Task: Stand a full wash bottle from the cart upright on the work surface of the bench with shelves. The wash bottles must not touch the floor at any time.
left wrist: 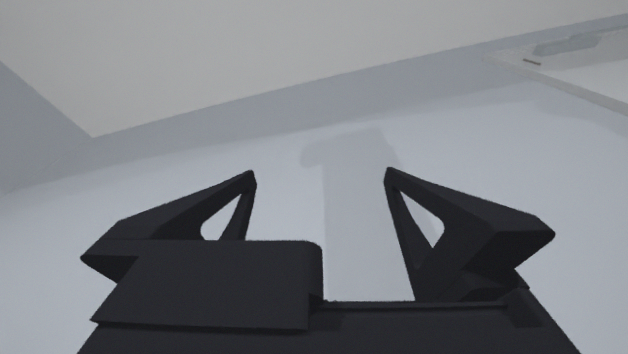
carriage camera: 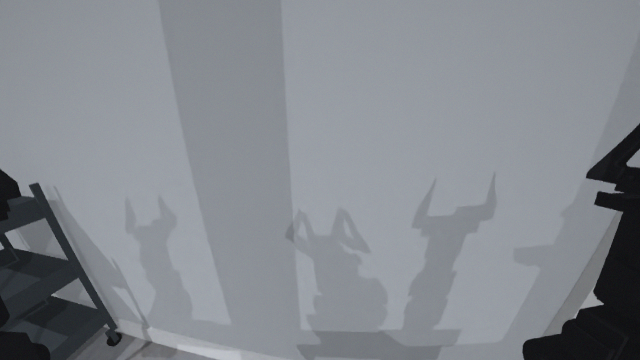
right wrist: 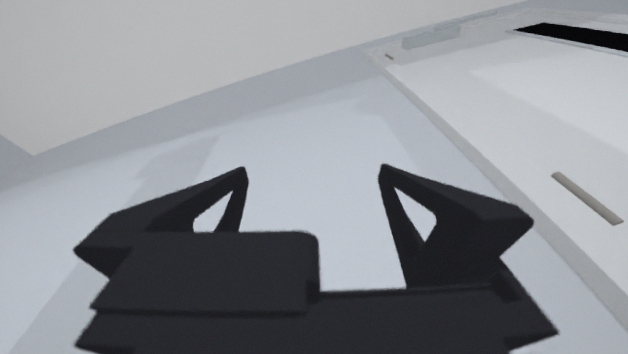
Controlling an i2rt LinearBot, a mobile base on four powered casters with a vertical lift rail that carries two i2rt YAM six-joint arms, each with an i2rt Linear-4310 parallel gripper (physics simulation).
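Places are measured from the left arm's base along level axes (x left, y ahead, z down), in centimetres.
Where they show: left gripper, between the fingertips: (left wrist: 319,175); right gripper, between the fingertips: (right wrist: 313,172).
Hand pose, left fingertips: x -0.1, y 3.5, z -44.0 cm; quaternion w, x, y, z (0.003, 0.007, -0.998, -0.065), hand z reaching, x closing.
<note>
After its pixels a point has its place.
The dark three-tier cart (carriage camera: 72,250) {z 3.8, x 57.9, y 47.3 cm} stands at the left edge of the carriage view, and part of it is cut off by the frame. No wash bottle shows, and the bench with shelves does not show. My left gripper (left wrist: 319,175) {z -44.0, x -0.1, y 3.5 cm} is open and empty, pointing up toward the wall and ceiling. My right gripper (right wrist: 313,172) {z -43.7, x -65.8, y 3.3 cm} is open and empty too, also pointing up. In the carriage view parts of both arms show at the left and right edges, the left one in front of the cart's side.
A pale wall (carriage camera: 380,100) {z -43.9, x -46.0, y 29.6 cm} fills most of the carriage view, close in front, with shadows of the arms on it. A strip of floor (carriage camera: 165,352) {z 54.9, x 33.8, y 41.8 cm} shows at the bottom left, by the cart's caster (carriage camera: 114,340) {z 51.7, x 58.6, y 44.3 cm}. A white door (right wrist: 500,110) {z -73.2, x -110.6, y 14.7 cm} stands at the right in the right wrist view.
</note>
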